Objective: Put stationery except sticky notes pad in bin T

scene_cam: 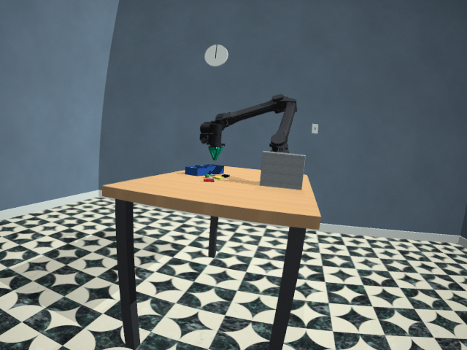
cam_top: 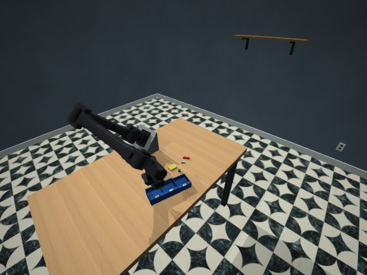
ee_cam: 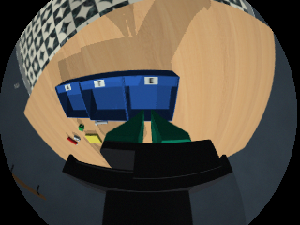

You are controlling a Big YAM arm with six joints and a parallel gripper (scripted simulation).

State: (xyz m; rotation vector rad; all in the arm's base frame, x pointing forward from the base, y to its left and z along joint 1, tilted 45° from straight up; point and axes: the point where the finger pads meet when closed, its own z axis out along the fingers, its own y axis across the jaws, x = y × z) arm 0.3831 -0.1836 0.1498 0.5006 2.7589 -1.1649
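Right now my hand is 3 cm short of the blue bin, 7 cm to the right of it and 6 cm above it. From my hand the other things lie so: small green item 3 cm behind, 23 cm to the left, 8 cm below; then sticky notes 8 cm behind, 22 cm to the left, 8 cm below; then black-and-white marker-like item 10 cm behind, 11 cm to the left, 8 cm below.
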